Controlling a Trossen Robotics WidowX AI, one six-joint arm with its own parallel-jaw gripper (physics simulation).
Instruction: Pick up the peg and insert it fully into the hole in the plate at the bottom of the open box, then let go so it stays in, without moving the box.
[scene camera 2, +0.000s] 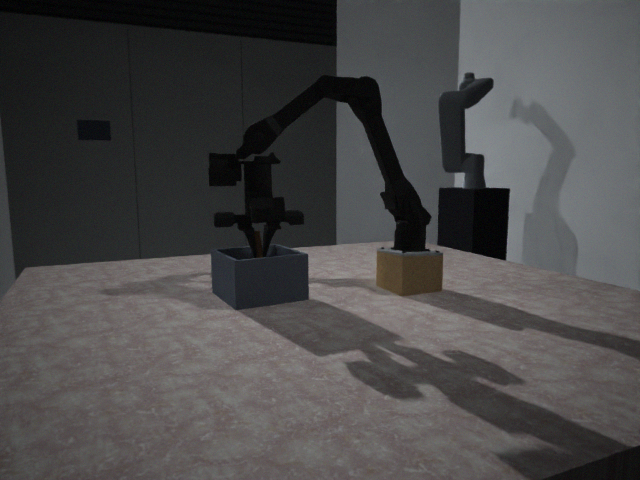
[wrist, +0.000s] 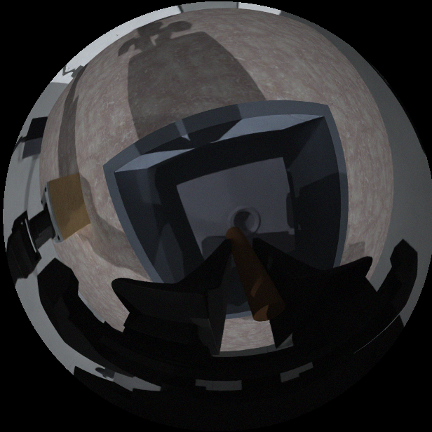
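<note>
My gripper points down into the open blue-grey box, with its fingertips at about rim height in the scene view. It is shut on the orange-brown peg. In the wrist view the peg slants between the fingers, its far end towards the upper left. The grey plate lies at the box bottom, with a ringed round hole. The peg's far end shows beside the ring's lower left edge. The box walls hide the peg's lower end in the scene view; its height above the plate is unclear.
The box walls stand around the fingers. The arm's base stands on a yellow-brown block to the right of the box in the scene view. The stone-patterned table carries long shadows. A grey arm stands on a dark pedestal behind.
</note>
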